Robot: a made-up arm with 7 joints. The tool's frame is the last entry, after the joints. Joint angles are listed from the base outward.
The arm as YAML. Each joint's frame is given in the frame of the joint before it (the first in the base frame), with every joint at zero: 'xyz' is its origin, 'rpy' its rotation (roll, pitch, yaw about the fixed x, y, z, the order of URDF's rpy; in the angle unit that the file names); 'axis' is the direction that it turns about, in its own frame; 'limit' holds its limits. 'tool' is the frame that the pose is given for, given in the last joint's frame.
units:
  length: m
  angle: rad
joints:
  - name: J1
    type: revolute
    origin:
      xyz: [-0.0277, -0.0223, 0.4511]
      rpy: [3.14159, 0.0, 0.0]
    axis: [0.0, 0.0, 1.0]
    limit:
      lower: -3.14
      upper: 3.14
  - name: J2
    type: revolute
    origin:
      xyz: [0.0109, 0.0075, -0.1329]
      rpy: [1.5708, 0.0, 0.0]
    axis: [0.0, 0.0, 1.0]
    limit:
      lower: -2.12
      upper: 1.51
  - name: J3
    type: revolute
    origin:
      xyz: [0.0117, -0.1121, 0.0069]
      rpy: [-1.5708, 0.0, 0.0]
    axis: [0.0, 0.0, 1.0]
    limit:
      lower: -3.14
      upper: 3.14
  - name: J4
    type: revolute
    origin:
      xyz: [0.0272, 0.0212, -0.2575]
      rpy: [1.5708, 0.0, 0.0]
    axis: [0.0, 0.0, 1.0]
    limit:
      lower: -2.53
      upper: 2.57
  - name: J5
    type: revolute
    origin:
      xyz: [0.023, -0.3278, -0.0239]
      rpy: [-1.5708, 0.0, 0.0]
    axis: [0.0, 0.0, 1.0]
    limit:
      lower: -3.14
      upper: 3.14
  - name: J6
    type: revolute
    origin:
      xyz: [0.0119, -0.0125, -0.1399]
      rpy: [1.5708, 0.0, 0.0]
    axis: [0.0, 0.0, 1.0]
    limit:
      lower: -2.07
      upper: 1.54
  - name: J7
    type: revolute
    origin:
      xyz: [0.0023, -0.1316, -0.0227]
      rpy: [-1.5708, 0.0, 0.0]
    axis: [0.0, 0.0, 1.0]
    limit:
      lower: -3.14
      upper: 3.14
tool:
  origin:
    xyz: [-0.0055, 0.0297, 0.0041]
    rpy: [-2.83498, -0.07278, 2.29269]
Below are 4 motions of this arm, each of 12 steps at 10 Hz.
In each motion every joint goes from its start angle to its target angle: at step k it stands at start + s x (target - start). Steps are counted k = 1, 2, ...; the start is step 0. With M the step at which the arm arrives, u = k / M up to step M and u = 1 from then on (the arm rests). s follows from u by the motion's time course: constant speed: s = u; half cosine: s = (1 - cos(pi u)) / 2; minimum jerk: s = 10 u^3 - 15 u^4 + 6 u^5.
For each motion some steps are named. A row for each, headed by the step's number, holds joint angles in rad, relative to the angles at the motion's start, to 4 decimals.
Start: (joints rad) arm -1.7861 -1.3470 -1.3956 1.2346 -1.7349 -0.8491 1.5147
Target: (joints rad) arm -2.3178 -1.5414 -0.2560 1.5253 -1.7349 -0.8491 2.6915
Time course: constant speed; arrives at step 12
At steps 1, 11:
1: -0.0443 -0.0162 0.0950 0.0242 0.0000 0.0000 0.0981
11: -0.4874 -0.1782 1.0446 0.2665 0.0000 0.0000 1.0787

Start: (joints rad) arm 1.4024 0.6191 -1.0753 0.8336 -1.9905 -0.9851 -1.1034
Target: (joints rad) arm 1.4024 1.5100 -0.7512 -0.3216 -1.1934 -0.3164 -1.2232
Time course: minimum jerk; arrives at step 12
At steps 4, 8, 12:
4: 0.0000 0.1870 0.0680 -0.2424 0.1673 0.1403 -0.0251
8: 0.0000 0.7039 0.2561 -0.9128 0.6298 0.5284 -0.0947
12: 0.0000 0.8909 0.3241 -1.1552 0.7971 0.6687 -0.1198

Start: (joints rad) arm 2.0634 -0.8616 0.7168 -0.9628 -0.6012 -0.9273 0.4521
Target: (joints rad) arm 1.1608 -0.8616 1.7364 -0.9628 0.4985 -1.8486 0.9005
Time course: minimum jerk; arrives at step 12
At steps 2, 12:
2: -0.0320 0.0000 0.0362 0.0000 0.0390 -0.0327 0.0159
12: -0.9026 0.0000 1.0196 0.0000 1.0997 -0.9213 0.4484

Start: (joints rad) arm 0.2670 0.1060 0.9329 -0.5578 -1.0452 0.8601 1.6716
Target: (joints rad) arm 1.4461 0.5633 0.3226 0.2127 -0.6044 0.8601 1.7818
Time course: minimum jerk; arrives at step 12
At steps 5, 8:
5: 0.4087 0.1585 -0.2115 0.2671 0.1528 0.0000 0.0382
8: 0.9316 0.3613 -0.4822 0.6088 0.3483 0.0000 0.0871

